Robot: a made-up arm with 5 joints.
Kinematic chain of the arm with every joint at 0, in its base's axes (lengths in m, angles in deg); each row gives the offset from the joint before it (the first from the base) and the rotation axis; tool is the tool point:
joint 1: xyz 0 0 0.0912 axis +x
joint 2: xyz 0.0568 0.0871 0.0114 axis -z
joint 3: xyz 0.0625 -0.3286 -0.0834 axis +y
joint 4: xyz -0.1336 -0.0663 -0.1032 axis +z
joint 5: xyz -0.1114 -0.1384 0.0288 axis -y
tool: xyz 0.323 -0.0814 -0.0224
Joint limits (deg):
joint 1: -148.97..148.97
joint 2: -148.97..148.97
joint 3: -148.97..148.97
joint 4: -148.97..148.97
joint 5: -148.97..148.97
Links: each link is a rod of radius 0.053 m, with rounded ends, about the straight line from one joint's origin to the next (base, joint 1, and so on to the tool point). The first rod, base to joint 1, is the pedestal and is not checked.
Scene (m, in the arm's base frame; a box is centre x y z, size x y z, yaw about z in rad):
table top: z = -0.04
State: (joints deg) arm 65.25 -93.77 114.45 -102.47 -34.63
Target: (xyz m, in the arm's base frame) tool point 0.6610 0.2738 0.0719
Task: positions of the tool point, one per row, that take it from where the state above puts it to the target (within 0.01 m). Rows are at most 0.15 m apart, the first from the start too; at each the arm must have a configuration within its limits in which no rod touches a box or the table.
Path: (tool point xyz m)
1: 0.5573 -0.3098 0.2590
2: 0.5842 -0.2736 0.1881
3: 0.6183 -0.2071 0.1275
4: 0.6515 -0.1131 0.0834
5: 0.6750 0.0033 0.0593
6: 0.6805 0.1351 0.0560
7: 0.6610 0.2738 0.0719

